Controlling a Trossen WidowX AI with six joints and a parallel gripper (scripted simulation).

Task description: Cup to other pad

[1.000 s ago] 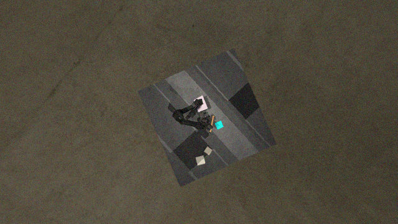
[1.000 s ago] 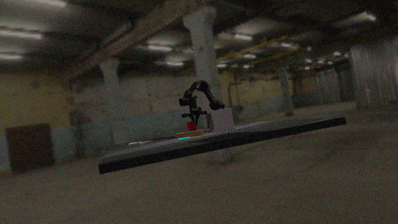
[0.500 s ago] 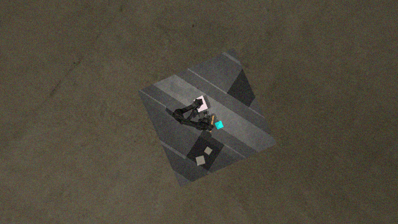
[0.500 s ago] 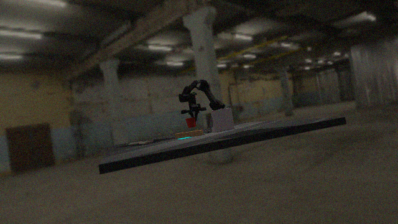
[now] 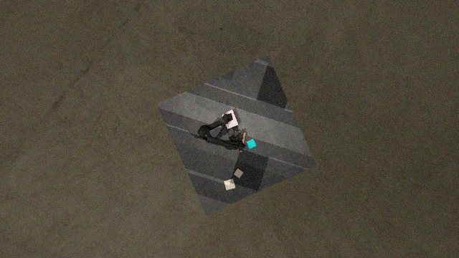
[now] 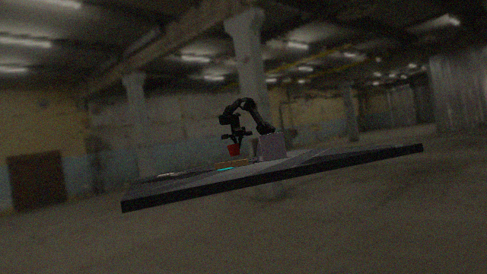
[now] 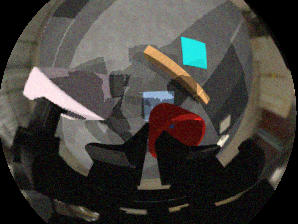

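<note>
Right now the cyan pad is 180 mm to the left of my gripper tip, 110 mm ahead of it and 100 mm below it. Round my gripper tip: red cup: 30 mm ahead; then wooden bar: 90 mm to the left, 90 mm below, 70 mm ahead.
</note>
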